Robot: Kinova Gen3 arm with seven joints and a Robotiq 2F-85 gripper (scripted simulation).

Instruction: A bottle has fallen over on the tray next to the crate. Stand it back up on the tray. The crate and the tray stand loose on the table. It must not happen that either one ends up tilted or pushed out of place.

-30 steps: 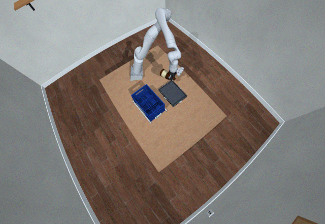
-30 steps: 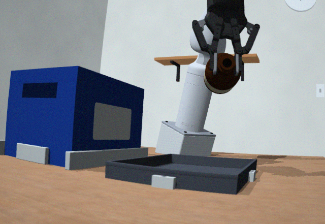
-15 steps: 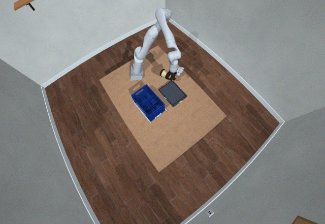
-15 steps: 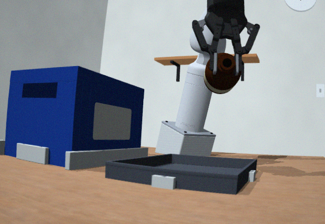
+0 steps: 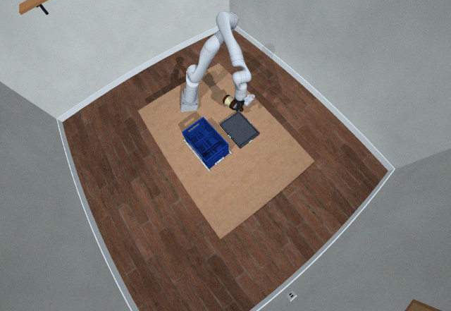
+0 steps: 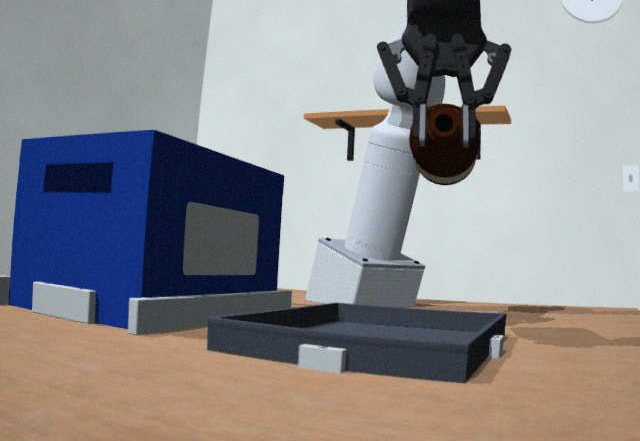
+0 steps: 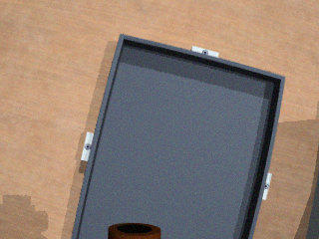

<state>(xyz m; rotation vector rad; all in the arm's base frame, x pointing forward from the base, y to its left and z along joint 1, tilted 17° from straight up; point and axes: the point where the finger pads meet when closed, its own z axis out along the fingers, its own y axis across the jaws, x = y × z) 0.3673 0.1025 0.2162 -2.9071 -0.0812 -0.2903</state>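
My gripper is now 5 cm past the brown bottle. From my hand the other things lie so: blue crate 2 cm behind, 32 cm to the right, 12 cm below; tray 5 cm ahead, 4 cm to the right, 19 cm below.
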